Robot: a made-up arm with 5 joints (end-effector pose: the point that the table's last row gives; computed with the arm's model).
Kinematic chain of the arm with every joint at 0, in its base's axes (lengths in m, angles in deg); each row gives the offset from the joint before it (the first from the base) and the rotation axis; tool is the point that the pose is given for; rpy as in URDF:
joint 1: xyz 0 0 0.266 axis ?
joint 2: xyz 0 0 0 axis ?
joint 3: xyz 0.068 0 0.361 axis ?
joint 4: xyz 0.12 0 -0.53 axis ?
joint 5: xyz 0.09 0 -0.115 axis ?
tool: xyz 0 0 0 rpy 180 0 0
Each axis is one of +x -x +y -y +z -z.
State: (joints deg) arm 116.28 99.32 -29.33 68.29 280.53
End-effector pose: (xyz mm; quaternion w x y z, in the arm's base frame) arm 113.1 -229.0 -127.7 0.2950 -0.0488 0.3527 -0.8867
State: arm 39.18 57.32 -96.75 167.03 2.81
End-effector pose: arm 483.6 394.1 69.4 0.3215 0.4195 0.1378 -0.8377
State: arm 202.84 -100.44 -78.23 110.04 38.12
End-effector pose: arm 308.8 130.1 842.0 0.4858 -0.1098 -0.8186 0.2860
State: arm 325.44 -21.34 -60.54 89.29 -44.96
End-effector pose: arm 451.3 -310.9 545.3 0.0413 -0.9938 -0.0904 0.0497
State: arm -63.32 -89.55 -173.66 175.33 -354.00
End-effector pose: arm -351.4 699.3 366.0 0.3328 0.5923 -0.4095 0.6089
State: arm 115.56 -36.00 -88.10 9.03 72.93
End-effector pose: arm -121.0 253.0 1124.8 0.8414 -0.5001 -0.1951 0.0625
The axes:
joint 1: +z
joint 2: +y
joint 3: +y
joint 4: +y
joint 5: -z

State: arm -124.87 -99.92 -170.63 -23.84 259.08
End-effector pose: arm 551.0 790.7 16.3 0.4991 -0.8222 0.1744 -0.2108
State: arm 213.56 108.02 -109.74 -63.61 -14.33
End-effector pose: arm -500.1 -331.8 -402.7 0.5321 0.3417 -0.7694 0.0901
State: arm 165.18 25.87 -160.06 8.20 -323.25
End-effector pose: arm -536.8 142.0 1157.0 0.8747 -0.1975 -0.4089 0.1695
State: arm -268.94 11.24 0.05 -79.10 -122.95
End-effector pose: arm -5.4 291.4 103.5 0.1532 -0.2427 0.7937 0.5364
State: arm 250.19 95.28 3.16 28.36 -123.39
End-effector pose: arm 113.4 314.9 121.0 0.7995 -0.4446 -0.0529 -0.4004
